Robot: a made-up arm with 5 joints. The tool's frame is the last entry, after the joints. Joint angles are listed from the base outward.
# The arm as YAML. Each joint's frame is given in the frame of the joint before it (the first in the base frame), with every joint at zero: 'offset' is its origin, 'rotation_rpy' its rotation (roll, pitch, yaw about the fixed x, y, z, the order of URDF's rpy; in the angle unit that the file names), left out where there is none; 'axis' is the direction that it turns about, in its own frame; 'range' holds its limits. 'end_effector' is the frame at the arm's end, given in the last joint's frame.
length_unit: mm
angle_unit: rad
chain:
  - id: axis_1
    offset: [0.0, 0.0, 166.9]
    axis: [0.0, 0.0, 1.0]
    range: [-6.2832, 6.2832]
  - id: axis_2
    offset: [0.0, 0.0, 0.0]
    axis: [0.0, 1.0, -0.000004]
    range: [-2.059, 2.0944]
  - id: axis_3
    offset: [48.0, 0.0, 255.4]
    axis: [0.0, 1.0, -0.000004]
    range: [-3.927, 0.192]
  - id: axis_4
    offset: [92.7, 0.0, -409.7]
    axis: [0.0, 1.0, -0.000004]
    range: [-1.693, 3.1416]
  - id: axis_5
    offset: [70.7, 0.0, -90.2]
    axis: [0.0, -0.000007, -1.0]
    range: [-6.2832, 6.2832]
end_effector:
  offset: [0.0, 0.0, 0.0]
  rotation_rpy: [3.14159, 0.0, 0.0]
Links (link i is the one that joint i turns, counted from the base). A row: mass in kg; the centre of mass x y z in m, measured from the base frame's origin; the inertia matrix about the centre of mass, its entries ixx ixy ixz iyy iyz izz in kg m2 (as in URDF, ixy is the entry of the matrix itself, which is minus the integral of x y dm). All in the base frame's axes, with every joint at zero. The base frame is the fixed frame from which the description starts. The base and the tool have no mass.
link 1: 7.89; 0.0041 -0.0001 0.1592; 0.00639 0 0 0.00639 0 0.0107
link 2: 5.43; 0.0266 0.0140 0.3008; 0.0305 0 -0.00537 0.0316 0 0.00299
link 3: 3.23; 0.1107 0.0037 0.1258; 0.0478 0 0.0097 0.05 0 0.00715
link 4: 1.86; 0.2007 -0.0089 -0.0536; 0.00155 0 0.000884 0.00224 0 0.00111
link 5: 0.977; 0.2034 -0.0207 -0.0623; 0.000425 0 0 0.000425 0 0.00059
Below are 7 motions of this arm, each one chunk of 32 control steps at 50 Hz.
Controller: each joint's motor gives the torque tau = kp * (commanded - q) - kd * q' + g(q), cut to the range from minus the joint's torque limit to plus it. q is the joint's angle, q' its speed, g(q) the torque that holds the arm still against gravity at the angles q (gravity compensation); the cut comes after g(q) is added. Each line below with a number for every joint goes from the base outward.
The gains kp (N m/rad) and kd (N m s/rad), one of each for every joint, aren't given. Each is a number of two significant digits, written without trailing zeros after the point. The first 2 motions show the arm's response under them.
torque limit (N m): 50 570 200 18 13
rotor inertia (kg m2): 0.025 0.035 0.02 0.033 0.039
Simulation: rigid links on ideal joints. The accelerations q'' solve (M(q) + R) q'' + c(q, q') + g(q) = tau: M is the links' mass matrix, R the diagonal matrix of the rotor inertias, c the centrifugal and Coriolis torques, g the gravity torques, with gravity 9.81 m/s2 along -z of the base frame. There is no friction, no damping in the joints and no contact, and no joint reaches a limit. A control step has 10 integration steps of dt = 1/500 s. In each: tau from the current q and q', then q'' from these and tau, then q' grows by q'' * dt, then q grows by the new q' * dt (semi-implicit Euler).
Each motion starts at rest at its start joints. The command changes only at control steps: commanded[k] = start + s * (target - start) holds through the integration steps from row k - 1 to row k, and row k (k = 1, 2, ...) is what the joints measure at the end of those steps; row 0 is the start. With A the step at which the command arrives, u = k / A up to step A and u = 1 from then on. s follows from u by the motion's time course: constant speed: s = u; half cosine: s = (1 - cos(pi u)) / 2; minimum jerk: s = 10 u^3 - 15 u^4 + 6 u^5; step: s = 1 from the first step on.
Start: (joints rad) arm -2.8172 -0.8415 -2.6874 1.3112 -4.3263
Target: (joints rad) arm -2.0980 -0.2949 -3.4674 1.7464 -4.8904
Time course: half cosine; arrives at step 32
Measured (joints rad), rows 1 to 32:
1: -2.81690 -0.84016 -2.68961 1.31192 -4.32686
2: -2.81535 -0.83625 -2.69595 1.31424 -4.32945
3: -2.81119 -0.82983 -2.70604 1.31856 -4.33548
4: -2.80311 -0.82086 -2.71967 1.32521 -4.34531
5: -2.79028 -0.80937 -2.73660 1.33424 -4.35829
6: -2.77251 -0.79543 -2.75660 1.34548 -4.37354
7: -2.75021 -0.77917 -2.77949 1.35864 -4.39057
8: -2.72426 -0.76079 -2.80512 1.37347 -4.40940
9: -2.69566 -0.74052 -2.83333 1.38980 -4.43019
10: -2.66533 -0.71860 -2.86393 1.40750 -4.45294
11: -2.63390 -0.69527 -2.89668 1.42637 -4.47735
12: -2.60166 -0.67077 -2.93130 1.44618 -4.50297
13: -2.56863 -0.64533 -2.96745 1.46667 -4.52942
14: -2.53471 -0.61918 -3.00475 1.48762 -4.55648
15: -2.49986 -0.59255 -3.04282 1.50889 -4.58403
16: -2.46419 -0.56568 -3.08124 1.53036 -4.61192
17: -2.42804 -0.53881 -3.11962 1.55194 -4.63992
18: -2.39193 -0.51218 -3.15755 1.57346 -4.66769
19: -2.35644 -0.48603 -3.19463 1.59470 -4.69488
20: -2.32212 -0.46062 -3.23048 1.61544 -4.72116
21: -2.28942 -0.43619 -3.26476 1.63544 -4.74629
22: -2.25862 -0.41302 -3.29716 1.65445 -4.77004
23: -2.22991 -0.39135 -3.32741 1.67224 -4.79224
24: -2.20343 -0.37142 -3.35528 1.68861 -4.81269
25: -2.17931 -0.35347 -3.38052 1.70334 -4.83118
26: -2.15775 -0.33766 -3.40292 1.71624 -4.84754
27: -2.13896 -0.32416 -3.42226 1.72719 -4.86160
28: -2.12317 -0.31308 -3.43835 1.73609 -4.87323
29: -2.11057 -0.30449 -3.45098 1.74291 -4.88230
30: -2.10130 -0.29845 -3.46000 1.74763 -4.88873
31: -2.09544 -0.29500 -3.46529 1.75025 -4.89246
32: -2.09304 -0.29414 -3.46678 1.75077 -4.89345
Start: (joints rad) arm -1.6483 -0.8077 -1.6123 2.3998 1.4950
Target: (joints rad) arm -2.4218 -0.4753 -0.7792 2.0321 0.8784
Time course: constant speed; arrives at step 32
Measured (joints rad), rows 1 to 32:
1: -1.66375 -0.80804 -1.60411 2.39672 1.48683
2: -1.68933 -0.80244 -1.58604 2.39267 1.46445
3: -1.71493 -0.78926 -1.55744 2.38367 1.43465
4: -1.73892 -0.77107 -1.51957 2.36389 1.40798
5: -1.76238 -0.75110 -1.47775 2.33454 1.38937
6: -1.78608 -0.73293 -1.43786 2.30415 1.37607
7: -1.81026 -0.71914 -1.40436 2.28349 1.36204
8: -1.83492 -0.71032 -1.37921 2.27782 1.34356
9: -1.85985 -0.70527 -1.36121 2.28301 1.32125
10: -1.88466 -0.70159 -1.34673 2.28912 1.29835
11: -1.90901 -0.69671 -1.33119 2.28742 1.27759
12: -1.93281 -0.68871 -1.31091 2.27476 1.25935
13: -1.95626 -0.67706 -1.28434 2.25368 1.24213
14: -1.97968 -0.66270 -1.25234 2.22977 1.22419
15: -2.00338 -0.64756 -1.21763 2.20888 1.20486
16: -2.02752 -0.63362 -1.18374 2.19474 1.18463
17: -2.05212 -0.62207 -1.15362 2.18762 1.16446
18: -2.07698 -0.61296 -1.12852 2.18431 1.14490
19: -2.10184 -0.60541 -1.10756 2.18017 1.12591
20: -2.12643 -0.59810 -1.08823 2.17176 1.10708
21: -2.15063 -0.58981 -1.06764 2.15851 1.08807
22: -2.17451 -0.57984 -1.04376 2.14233 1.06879
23: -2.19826 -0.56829 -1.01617 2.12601 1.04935
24: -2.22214 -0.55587 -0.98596 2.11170 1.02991
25: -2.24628 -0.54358 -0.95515 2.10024 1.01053
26: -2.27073 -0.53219 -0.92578 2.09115 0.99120
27: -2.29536 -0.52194 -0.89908 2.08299 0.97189
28: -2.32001 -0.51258 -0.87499 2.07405 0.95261
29: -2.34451 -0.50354 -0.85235 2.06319 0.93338
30: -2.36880 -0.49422 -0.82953 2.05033 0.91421
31: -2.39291 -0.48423 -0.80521 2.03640 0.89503
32: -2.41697 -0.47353 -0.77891 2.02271 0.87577
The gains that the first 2 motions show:
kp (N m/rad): 740 3200 1300 110 96
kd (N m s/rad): 11 20 9.7 0.65 0.78
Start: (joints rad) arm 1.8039 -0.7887 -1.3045 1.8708 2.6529
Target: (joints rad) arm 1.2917 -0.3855 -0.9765 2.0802 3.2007
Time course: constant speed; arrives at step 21
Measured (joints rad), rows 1 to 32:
1: 1.79428 -0.77910 -1.30895 1.87934 2.66306
2: 1.77092 -0.76225 -1.30472 1.88553 2.69122
3: 1.74147 -0.74071 -1.28565 1.88587 2.73014
4: 1.71298 -0.71381 -1.25714 1.88871 2.76756
5: 1.68733 -0.68521 -1.22425 1.89879 2.79681
6: 1.66346 -0.65918 -1.19261 1.91745 2.81928
7: 1.63991 -0.63760 -1.16803 1.94236 2.84029
8: 1.61580 -0.62044 -1.15329 1.96638 2.86382
9: 1.59105 -0.60628 -1.14701 1.98159 2.89022
10: 1.56605 -0.59295 -1.14469 1.98499 2.91748
11: 1.54127 -0.57830 -1.14092 1.98060 2.94385
12: 1.51695 -0.56094 -1.13161 1.97652 2.96920
13: 1.49302 -0.54056 -1.11529 1.97970 2.99456
14: 1.46916 -0.51801 -1.09304 1.99220 3.02086
15: 1.44508 -0.49481 -1.06788 2.01105 3.04809
16: 1.42061 -0.47255 -1.04364 2.03092 3.07546
17: 1.39577 -0.45222 -1.02357 2.04729 3.10216
18: 1.37078 -0.43393 -1.00899 2.05827 3.12791
19: 1.34587 -0.41709 -0.99888 2.06472 3.15304
20: 1.32121 -0.40063 -0.99047 2.06918 3.17814
21: 1.29682 -0.38348 -0.98071 2.07449 3.20363
22: 1.27725 -0.37673 -0.96351 2.07153 3.21982
23: 1.26798 -0.37641 -0.95204 2.07279 3.21888
24: 1.26961 -0.37724 -0.95445 2.08378 3.20713
25: 1.27866 -0.38129 -0.96516 2.09233 3.19605
26: 1.28992 -0.38697 -0.97818 2.09158 3.19239
27: 1.29878 -0.39096 -0.98879 2.08336 3.19531
28: 1.30270 -0.39206 -0.99311 2.07320 3.19997
29: 1.30163 -0.39045 -0.99029 2.06719 3.20244
30: 1.29732 -0.38715 -0.98256 2.06856 3.20218
31: 1.29218 -0.38376 -0.97354 2.07590 3.20094
32: 1.28826 -0.38165 -0.96691 2.08471 3.20048

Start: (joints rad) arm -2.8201 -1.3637 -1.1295 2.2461 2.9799
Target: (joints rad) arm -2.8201 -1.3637 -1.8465 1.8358 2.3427
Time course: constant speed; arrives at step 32
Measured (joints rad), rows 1 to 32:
1: -2.82013 -1.35881 -1.13961 2.24693 2.97159
2: -2.82032 -1.35524 -1.15917 2.23464 2.94963
3: -2.82044 -1.35680 -1.18482 2.20771 2.92034
4: -2.82034 -1.36034 -1.21611 2.17958 2.89302
5: -2.82014 -1.36429 -1.24872 2.15971 2.87216
6: -2.81999 -1.36781 -1.27803 2.15021 2.85577
7: -2.81990 -1.36949 -1.30239 2.14791 2.83918
8: -2.81990 -1.36874 -1.32215 2.14591 2.81965
9: -2.81996 -1.36617 -1.33892 2.13797 2.79789
10: -2.82006 -1.36295 -1.35511 2.12241 2.77640
11: -2.82017 -1.36029 -1.37294 2.10240 2.75681
12: -2.82025 -1.35909 -1.39368 2.08307 2.73871
13: -2.82027 -1.35963 -1.41741 2.06800 2.72044
14: -2.82024 -1.36152 -1.44325 2.05735 2.70071
15: -2.82016 -1.36391 -1.46976 2.04854 2.67952
16: -2.82007 -1.36591 -1.49554 2.03855 2.65792
17: -2.82000 -1.36687 -1.51960 2.02587 2.63705
18: -2.81997 -1.36659 -1.54165 2.01105 2.61734
19: -2.81999 -1.36536 -1.56205 1.99596 2.59837
20: -2.82005 -1.36373 -1.58164 1.98236 2.57941
21: -2.82011 -1.36230 -1.60140 1.97077 2.55993
22: -2.82017 -1.36147 -1.62214 1.96032 2.53989
23: -2.82020 -1.36142 -1.64426 1.94939 2.51957
24: -2.82020 -1.36203 -1.66768 1.93677 2.49933
25: -2.82016 -1.36304 -1.69189 1.92233 2.47931
26: -2.82012 -1.36410 -1.71625 1.90705 2.45947
27: -2.82008 -1.36491 -1.74014 1.89227 2.43964
28: -2.82005 -1.36529 -1.76318 1.87896 2.41973
29: -2.82004 -1.36518 -1.78531 1.86715 2.39974
30: -2.82004 -1.36466 -1.80671 1.85611 2.37974
31: -2.82007 -1.36392 -1.82777 1.84489 2.35982
32: -2.82010 -1.36318 -1.84889 1.83285 2.33999

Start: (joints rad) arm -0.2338 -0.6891 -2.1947 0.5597 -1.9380
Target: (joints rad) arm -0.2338 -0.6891 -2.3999 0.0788 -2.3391
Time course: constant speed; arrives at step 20
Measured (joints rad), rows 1 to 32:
1: -0.23359 -0.68565 -2.20057 0.55353 -1.94666
2: -0.23357 -0.68300 -2.20676 0.53292 -1.96960
3: -0.23369 -0.68162 -2.21493 0.50313 -2.00001
4: -0.23386 -0.68202 -2.22588 0.47235 -2.02777
5: -0.23395 -0.68418 -2.23936 0.44407 -2.04803
6: -0.23391 -0.68733 -2.25439 0.41620 -2.06308
7: -0.23381 -0.69056 -2.26963 0.38560 -2.07831
8: -0.23373 -0.69316 -2.28398 0.35240 -2.09720
9: -0.23373 -0.69475 -2.29681 0.32018 -2.11935
10: -0.23380 -0.69523 -2.30787 0.29284 -2.14209
11: -0.23386 -0.69461 -2.31720 0.27157 -2.16322
12: -0.23388 -0.69304 -2.32504 0.25448 -2.18249
13: -0.23384 -0.69082 -2.33186 0.23851 -2.20115
14: -0.23380 -0.68839 -2.33836 0.22138 -2.22050
15: -0.23378 -0.68629 -2.34536 0.20227 -2.24093
16: -0.23380 -0.68497 -2.35353 0.18120 -2.26188
17: -0.23384 -0.68467 -2.36323 0.15810 -2.28256
18: -0.23386 -0.68536 -2.37446 0.13271 -2.30261
19: -0.23386 -0.68682 -2.38690 0.10496 -2.32220
20: -0.23384 -0.68869 -2.40000 0.07551 -2.34174
21: -0.23399 -0.69404 -2.40712 0.05245 -2.35270
22: -0.23412 -0.69810 -2.41343 0.04436 -2.34952
23: -0.23407 -0.70027 -2.41682 0.04783 -2.33905
24: -0.23382 -0.69992 -2.41643 0.05524 -2.33144
25: -0.23353 -0.69715 -2.41244 0.06206 -2.33149
26: -0.23343 -0.69279 -2.40599 0.06890 -2.33679
27: -0.23359 -0.68805 -2.39883 0.07818 -2.34192
28: -0.23387 -0.68402 -2.39256 0.08994 -2.34337
29: -0.23404 -0.68140 -2.38835 0.10074 -2.34151
30: -0.23402 -0.68049 -2.38673 0.10612 -2.33895
31: -0.23388 -0.68127 -2.38775 0.10390 -2.33783
32: -0.23376 -0.68348 -2.39106 0.09542 -2.33843

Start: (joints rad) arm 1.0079 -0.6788 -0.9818 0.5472 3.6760
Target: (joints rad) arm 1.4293 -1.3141 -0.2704 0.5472 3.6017
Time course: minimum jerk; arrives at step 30
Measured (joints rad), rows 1 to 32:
1: 1.00793 -0.67902 -0.98157 0.54713 3.67601
2: 1.00821 -0.68053 -0.97994 0.54673 3.67602
3: 1.00928 -0.68466 -0.97555 0.54600 3.67593
4: 1.01194 -0.69214 -0.96766 0.54529 3.67551
5: 1.01702 -0.70336 -0.95581 0.54478 3.67454
6: 1.02516 -0.71858 -0.93961 0.54432 3.67293
7: 1.03667 -0.73792 -0.91881 0.54377 3.67068
8: 1.05150 -0.76128 -0.89344 0.54318 3.66786
9: 1.06930 -0.78844 -0.86372 0.54274 3.66456
10: 1.08961 -0.81907 -0.82998 0.54256 3.66084
11: 1.11196 -0.85272 -0.79272 0.54266 3.65676
12: 1.13591 -0.88884 -0.75250 0.54294 3.65239
13: 1.16112 -0.92681 -0.70999 0.54332 3.64779
14: 1.18723 -0.96599 -0.66592 0.54381 3.64303
15: 1.21389 -1.00567 -0.62105 0.54448 3.63820
16: 1.24065 -1.04514 -0.57616 0.54538 3.63336
17: 1.26704 -1.08371 -0.53204 0.54652 3.62860
18: 1.29255 -1.12070 -0.48947 0.54787 3.62402
19: 1.31674 -1.15549 -0.44920 0.54937 3.61971
20: 1.33920 -1.18752 -0.41192 0.55092 3.61575
21: 1.35959 -1.21633 -0.37827 0.55243 3.61218
22: 1.37762 -1.24154 -0.34879 0.55376 3.60907
23: 1.39308 -1.26288 -0.32385 0.55477 3.60645
24: 1.40582 -1.28023 -0.30370 0.55535 3.60435
25: 1.41578 -1.29358 -0.28837 0.55544 3.60277
26: 1.42303 -1.30314 -0.27768 0.55503 3.60170
27: 1.42772 -1.30925 -0.27121 0.55416 3.60111
28: 1.43017 -1.31250 -0.26831 0.55285 3.60093
29: 1.43086 -1.31370 -0.26807 0.55114 3.60107
30: 1.43040 -1.31390 -0.26930 0.54907 3.60141
31: 1.42955 -1.31414 -0.27073 0.54669 3.60179
32: 1.42892 -1.31446 -0.27176 0.54437 3.60205

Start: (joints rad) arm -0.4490 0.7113 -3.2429 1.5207 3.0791
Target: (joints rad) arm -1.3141 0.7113 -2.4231 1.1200 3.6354
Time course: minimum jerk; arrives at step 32
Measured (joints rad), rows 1 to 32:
1: -0.44904 0.71123 -3.24274 1.52062 3.07916
2: -0.44935 0.71078 -3.24168 1.51990 3.07969
3: -0.45059 0.70984 -3.23882 1.51737 3.08157
4: -0.45380 0.70848 -3.23322 1.51176 3.08586
5: -0.46025 0.70693 -3.22394 1.50251 3.09332
6: -0.47119 0.70548 -3.21015 1.49005 3.10427
7: -0.48755 0.70443 -3.19122 1.47553 3.11862
8: -0.50976 0.70401 -3.16676 1.46007 3.13613
9: -0.53775 0.70437 -3.13670 1.44430 3.15661
10: -0.57106 0.70553 -3.10125 1.42828 3.17993
11: -0.60902 0.70740 -3.06100 1.41170 3.20591
12: -0.65093 0.70973 -3.01677 1.39430 3.23426
13: -0.69617 0.71223 -2.96957 1.37596 3.26455
14: -0.74420 0.71459 -2.92049 1.35670 3.29625
15: -0.79456 0.71657 -2.87054 1.33650 3.32884
16: -0.84681 0.71802 -2.82064 1.31537 3.36183
17: -0.90042 0.71892 -2.77156 1.29341 3.39479
18: -0.95480 0.71934 -2.72394 1.27099 3.42725
19: -1.00921 0.71941 -2.67832 1.24877 3.45871
20: -1.06281 0.71928 -2.63514 1.22760 3.48869
21: -1.11466 0.71909 -2.59485 1.20827 3.51668
22: -1.16374 0.71894 -2.55785 1.19133 3.54226
23: -1.20906 0.71887 -2.52456 1.17704 3.56509
24: -1.24965 0.71888 -2.49536 1.16536 3.58490
25: -1.28466 0.71891 -2.47062 1.15606 3.60152
26: -1.31337 0.71887 -2.45060 1.14880 3.61488
27: -1.33531 0.71865 -2.43543 1.14316 3.62501
28: -1.35023 0.71818 -2.42502 1.13866 3.63203
29: -1.35821 0.71740 -2.41905 1.13488 3.63625
30: -1.35965 0.71629 -2.41690 1.13139 3.63807
31: -1.35532 0.71485 -2.41767 1.12788 3.63810
32: -1.34634 0.71311 -2.42019 1.12404 3.63707

